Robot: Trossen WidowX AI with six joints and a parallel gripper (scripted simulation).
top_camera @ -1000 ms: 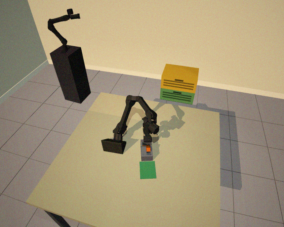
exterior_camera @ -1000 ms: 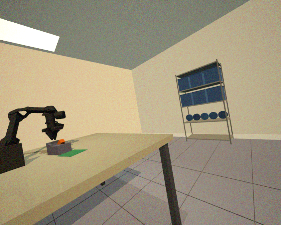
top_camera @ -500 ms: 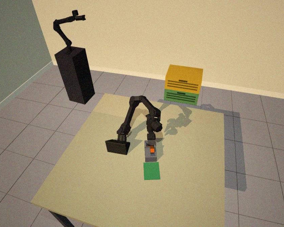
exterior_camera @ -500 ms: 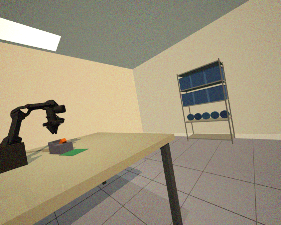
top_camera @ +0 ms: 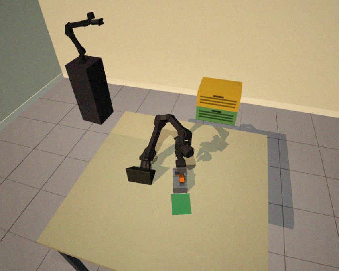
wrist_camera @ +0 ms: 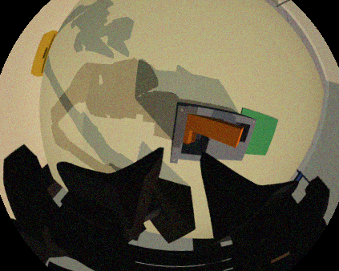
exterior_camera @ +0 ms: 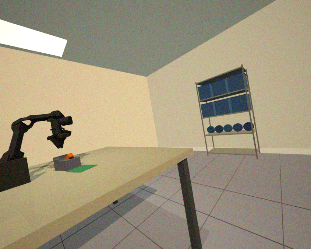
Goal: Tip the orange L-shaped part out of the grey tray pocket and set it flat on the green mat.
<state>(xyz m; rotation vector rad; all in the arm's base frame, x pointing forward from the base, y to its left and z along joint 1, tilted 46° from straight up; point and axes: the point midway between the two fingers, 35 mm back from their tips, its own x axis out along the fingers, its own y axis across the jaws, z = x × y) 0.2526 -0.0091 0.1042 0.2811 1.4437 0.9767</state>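
Right now the orange L-shaped part is 100 mm below my gripper tip, 40 mm to the right of it and 10 mm ahead of it. Also, from my gripper tip: green mat (210 mm to the right, 160 mm below, 80 mm ahead).
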